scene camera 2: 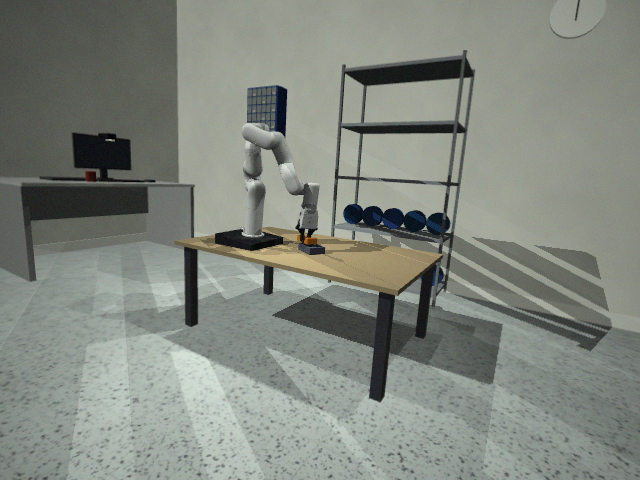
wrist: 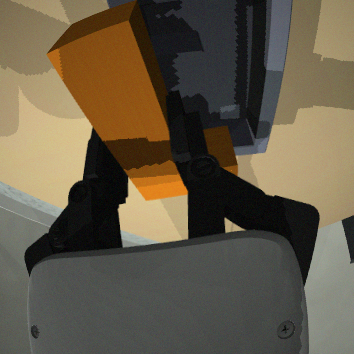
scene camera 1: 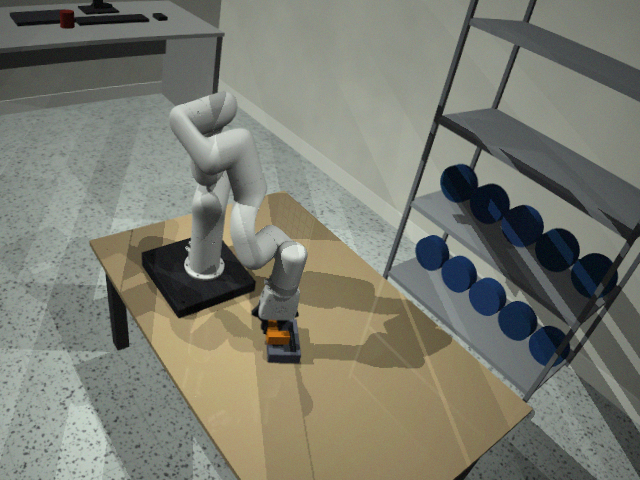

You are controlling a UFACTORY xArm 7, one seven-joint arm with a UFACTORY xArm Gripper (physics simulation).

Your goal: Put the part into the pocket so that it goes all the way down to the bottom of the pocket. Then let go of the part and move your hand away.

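Pixels of known places: gripper, fingertip midpoint: point(scene camera 2: 305, 241) point(wrist: 144, 118) point(scene camera 1: 270, 330); arm's base at its link origin: point(scene camera 2: 253, 235) point(scene camera 1: 204, 266).
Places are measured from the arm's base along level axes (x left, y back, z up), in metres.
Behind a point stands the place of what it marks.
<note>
The orange part point(scene camera 1: 278, 337) @[x -0.047, y -0.379, z 0.031 m] point(scene camera 2: 310, 240) @[x -0.055, y -0.374, z 0.023 m] point(wrist: 110, 85) @[x -0.004, y -0.302, z 0.033 m], a long block with a shorter arm at one side, is held over the dark blue-grey pocket point(scene camera 1: 283, 357) @[x -0.050, y -0.411, z -0.022 m] point(scene camera 2: 312, 250) @[x -0.069, y -0.394, z -0.025 m] point(wrist: 279, 65) @[x 0.041, y -0.376, z -0.011 m]. My gripper point(scene camera 1: 275, 327) @[x -0.030, y -0.334, z 0.009 m] point(scene camera 2: 306, 237) @[x -0.030, y -0.334, z 0.009 m] point(wrist: 144, 118) @[x -0.030, y -0.334, z 0.009 m] is shut on the part, with one black finger on each side of the long block. In scene camera 2 the part is close above the pocket's rim. In the wrist view the long block covers the pocket's left wall, and its long edges run at an angle to the pocket's walls. Any contact between part and pocket is hidden.
The pocket stands on the wooden table point(scene camera 1: 361, 413) @[x -0.010, y -0.669, z -0.047 m] point(scene camera 2: 361, 263) @[x -0.102, y -0.661, z -0.047 m]. The arm's black base plate point(scene camera 1: 196, 294) @[x -0.093, y -0.080, z -0.009 m] point(scene camera 2: 248, 240) @[x -0.118, y -0.045, z -0.007 m] is behind it. A metal shelf rack point(scene camera 1: 430, 147) point(scene camera 2: 338, 129) with blue discs stands beyond the table's far side. A desk point(scene camera 1: 191, 33) point(scene camera 2: 170, 184) stands further back.
</note>
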